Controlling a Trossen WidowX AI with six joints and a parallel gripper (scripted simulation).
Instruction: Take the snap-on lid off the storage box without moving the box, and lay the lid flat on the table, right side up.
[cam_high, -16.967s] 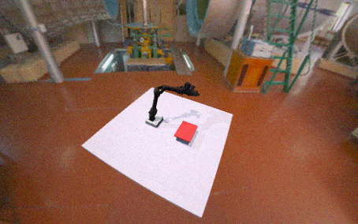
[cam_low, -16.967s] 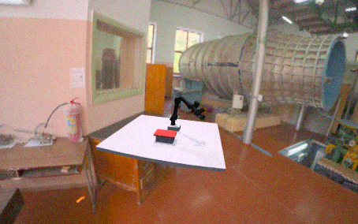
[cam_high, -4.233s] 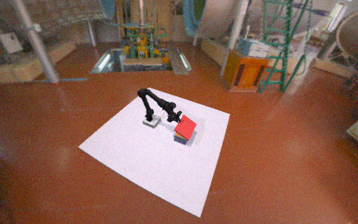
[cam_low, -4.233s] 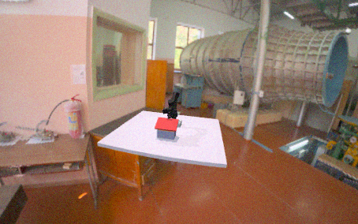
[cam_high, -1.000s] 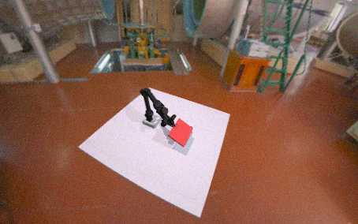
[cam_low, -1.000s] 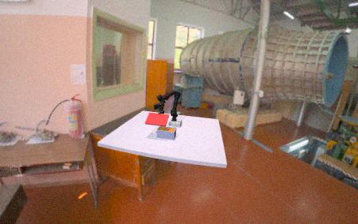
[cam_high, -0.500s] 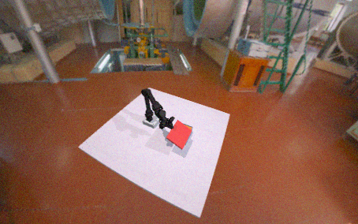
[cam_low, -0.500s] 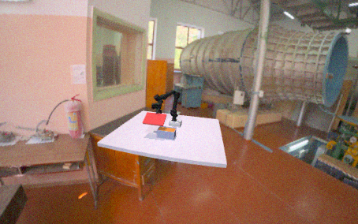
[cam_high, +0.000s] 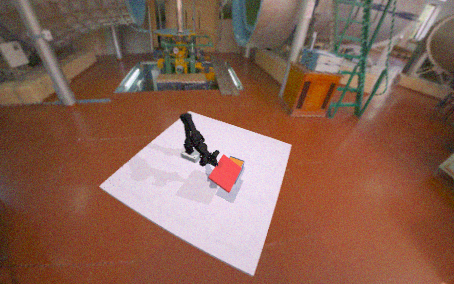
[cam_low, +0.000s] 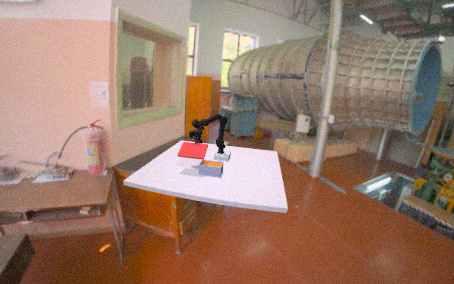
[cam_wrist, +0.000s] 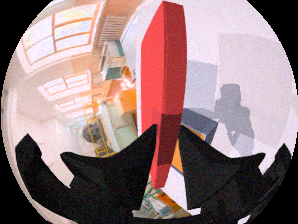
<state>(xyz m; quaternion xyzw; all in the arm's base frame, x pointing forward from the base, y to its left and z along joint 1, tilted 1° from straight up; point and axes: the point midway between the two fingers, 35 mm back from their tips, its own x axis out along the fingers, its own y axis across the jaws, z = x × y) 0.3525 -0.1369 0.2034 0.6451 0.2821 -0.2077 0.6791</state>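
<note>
My gripper tip is 70 mm short of the red lid, 30 mm above it and 10 mm to the right of it. Round my gripper tip: storage box 180 mm to the left, 180 mm below, 50 mm ahead.
</note>
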